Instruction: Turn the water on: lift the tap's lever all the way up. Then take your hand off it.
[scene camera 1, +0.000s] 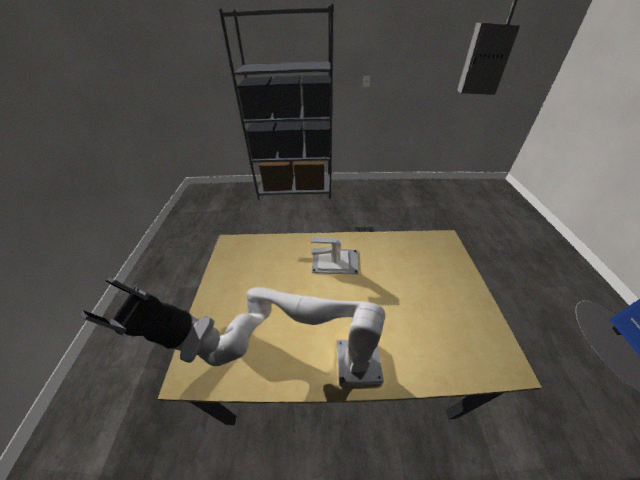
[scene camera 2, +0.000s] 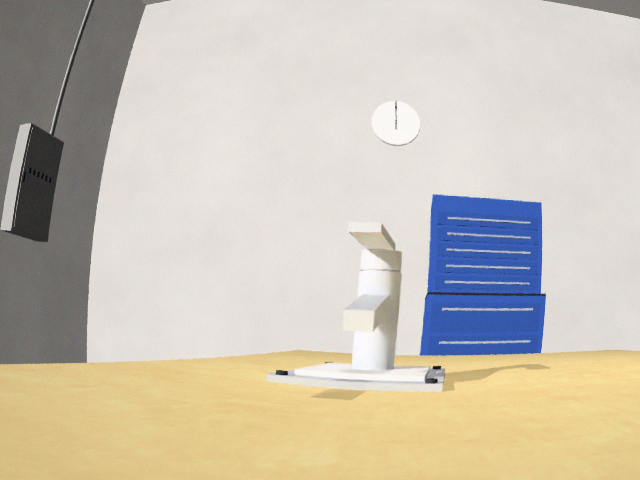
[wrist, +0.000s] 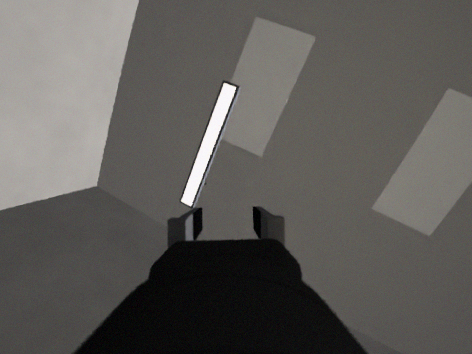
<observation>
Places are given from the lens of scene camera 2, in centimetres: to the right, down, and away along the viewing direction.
tap lever (scene camera 2: 379, 254): 6, 2, 62
grey base plate (scene camera 2: 434, 381): 11, 13, 50
The marked spots on the grey base plate and the tap lever are 18 cm apart.
</observation>
